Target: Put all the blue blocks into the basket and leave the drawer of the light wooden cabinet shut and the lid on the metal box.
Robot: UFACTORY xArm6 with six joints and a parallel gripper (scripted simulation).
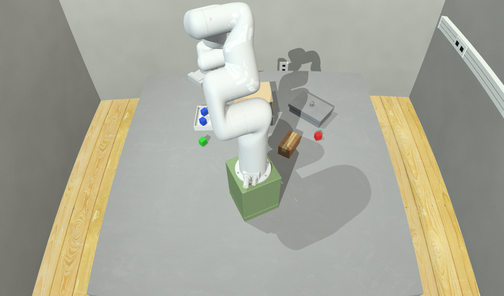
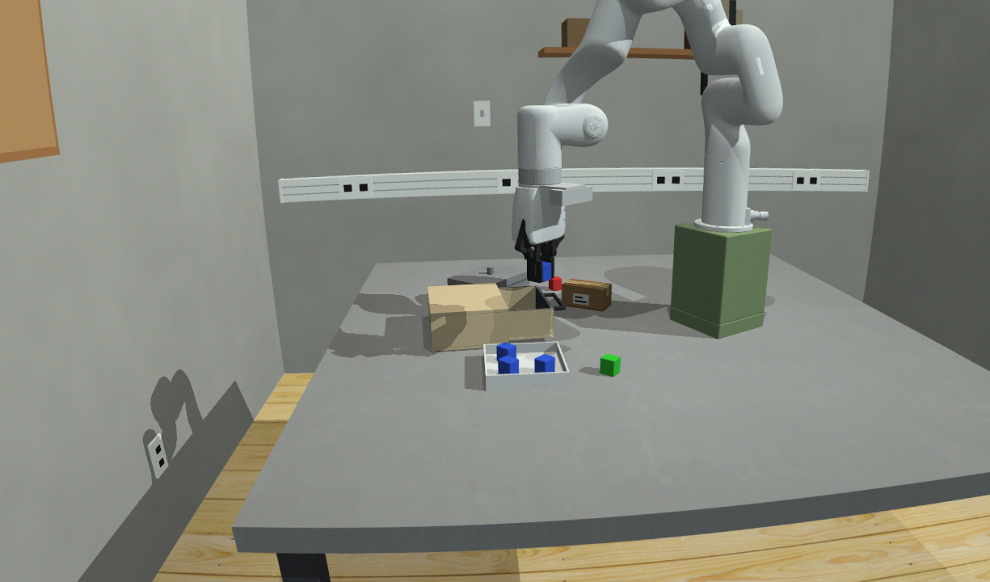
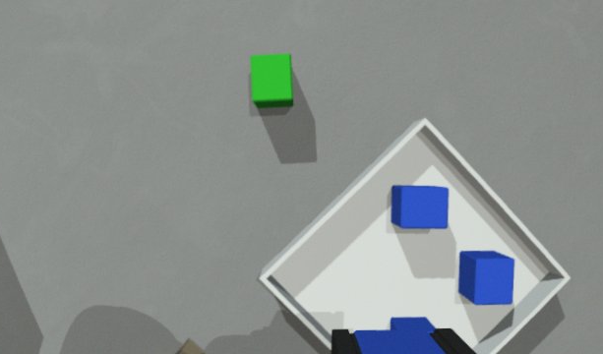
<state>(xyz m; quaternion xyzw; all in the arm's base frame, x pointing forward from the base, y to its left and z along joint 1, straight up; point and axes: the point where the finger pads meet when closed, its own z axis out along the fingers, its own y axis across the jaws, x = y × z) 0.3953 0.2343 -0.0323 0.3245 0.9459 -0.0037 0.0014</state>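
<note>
The white basket is 170 mm below my hand, 40 mm to the left of it and 30 mm ahead of it. The rest, counted from my hand: light wooden cabinet (170 mm to the right, 150 mm below, 110 mm ahead); brown cardboard box (360 mm to the right, 150 mm below, 110 mm behind); grey metal lid (460 mm to the right, 140 mm below, 130 mm ahead).
</note>
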